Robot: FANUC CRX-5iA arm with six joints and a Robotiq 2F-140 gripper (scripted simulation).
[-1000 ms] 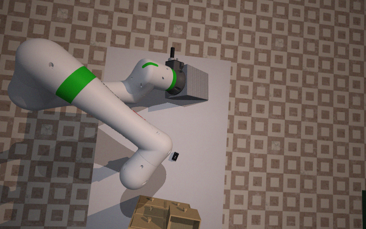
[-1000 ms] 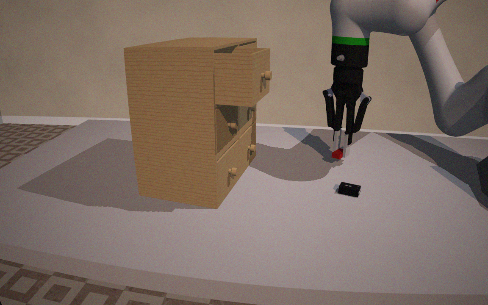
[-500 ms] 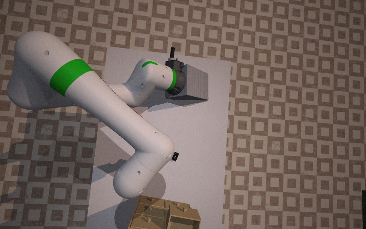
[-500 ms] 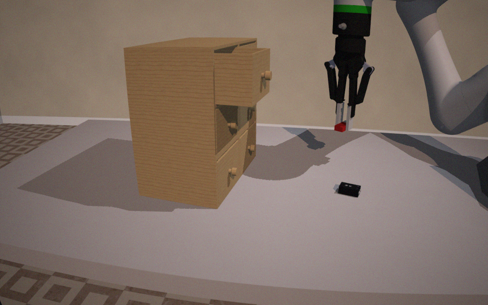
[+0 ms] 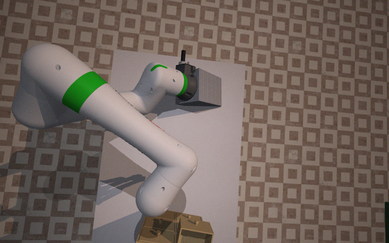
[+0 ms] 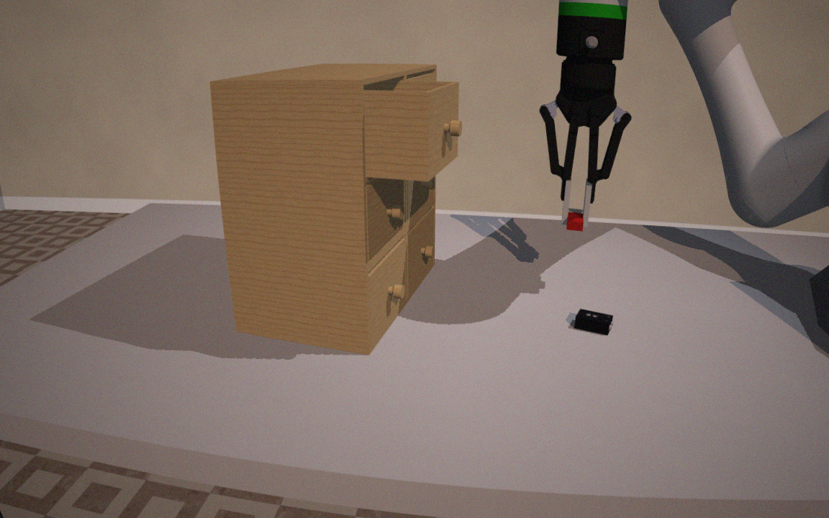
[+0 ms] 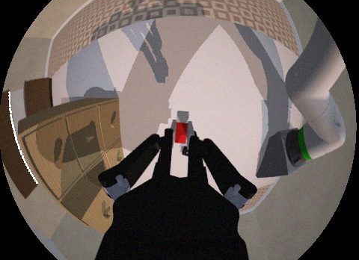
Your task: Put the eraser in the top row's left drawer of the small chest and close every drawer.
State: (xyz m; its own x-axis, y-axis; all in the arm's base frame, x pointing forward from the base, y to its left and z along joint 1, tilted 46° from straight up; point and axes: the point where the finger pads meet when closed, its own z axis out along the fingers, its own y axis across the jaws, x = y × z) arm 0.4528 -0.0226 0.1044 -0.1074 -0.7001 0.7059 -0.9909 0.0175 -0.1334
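Now: the small black block 3 cm behind my hand, 13 cm to the left of it and 13 cm below it. Also, from my hand: eraser 1 cm to the right, 3 cm below.
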